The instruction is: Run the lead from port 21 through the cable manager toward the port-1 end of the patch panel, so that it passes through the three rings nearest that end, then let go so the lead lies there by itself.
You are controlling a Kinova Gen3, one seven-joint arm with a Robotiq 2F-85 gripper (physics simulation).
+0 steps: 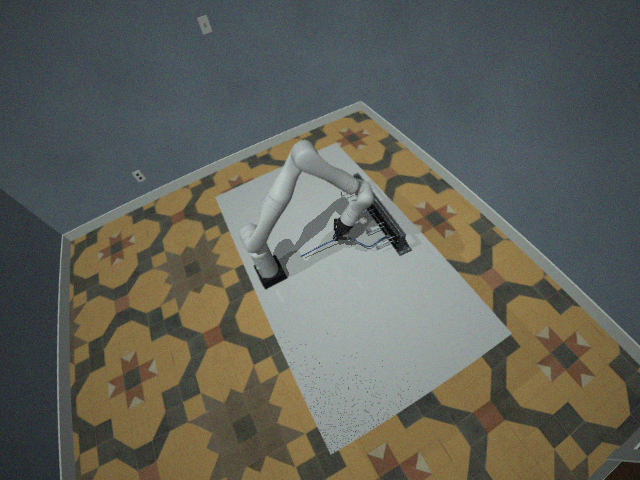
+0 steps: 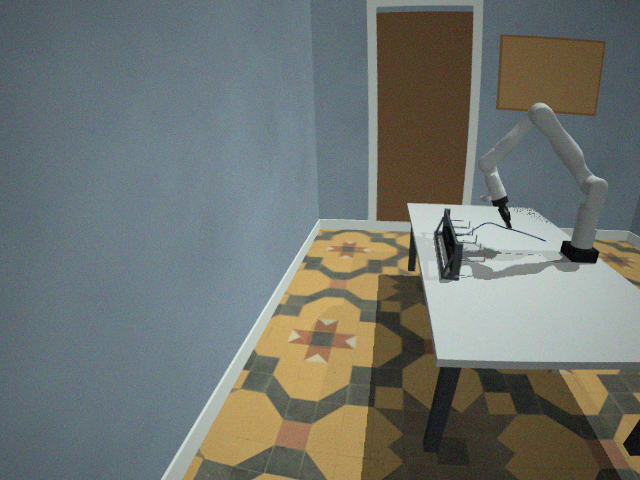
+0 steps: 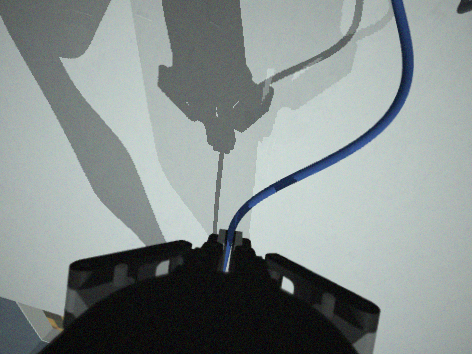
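The blue lead runs from the patch panel, bows above the table, and passes between my fingertips. Its free tail extends past them toward the robot base. My gripper is shut on the lead and holds it above the table, on the robot's side of the panel and apart from it. The cable manager's thin pale rings stick out from the panel's front. Port numbers, and whether the lead lies inside any ring, are too small to tell.
The panel stands upright on the white table, near the edge opposite the robot base. The arm reaches over the table and casts shadows beside the lead. Blue walls stand beyond the table.
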